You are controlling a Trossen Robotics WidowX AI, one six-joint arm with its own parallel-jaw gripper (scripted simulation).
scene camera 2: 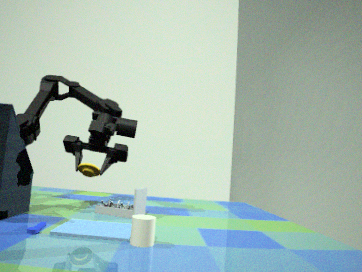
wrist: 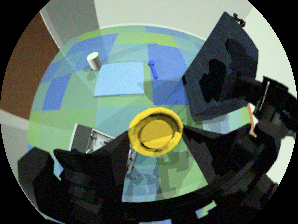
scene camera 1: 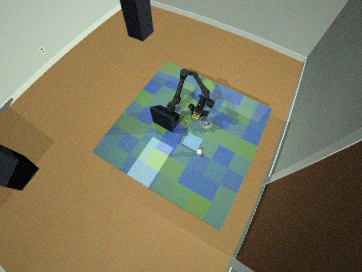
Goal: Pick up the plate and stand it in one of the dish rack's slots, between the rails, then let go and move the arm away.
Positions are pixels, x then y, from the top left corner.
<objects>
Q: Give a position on a light blue flat sheet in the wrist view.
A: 119,78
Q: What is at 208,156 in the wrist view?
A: The gripper.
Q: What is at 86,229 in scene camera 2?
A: A light blue flat sheet.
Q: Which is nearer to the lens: the small yellow plate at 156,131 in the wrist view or the grey dish rack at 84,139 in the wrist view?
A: The small yellow plate.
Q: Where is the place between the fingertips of the gripper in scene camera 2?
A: At 88,173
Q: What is the gripper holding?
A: A small yellow plate.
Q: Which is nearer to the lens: the grey dish rack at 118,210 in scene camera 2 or the white cylinder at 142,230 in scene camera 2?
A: The white cylinder.
</objects>
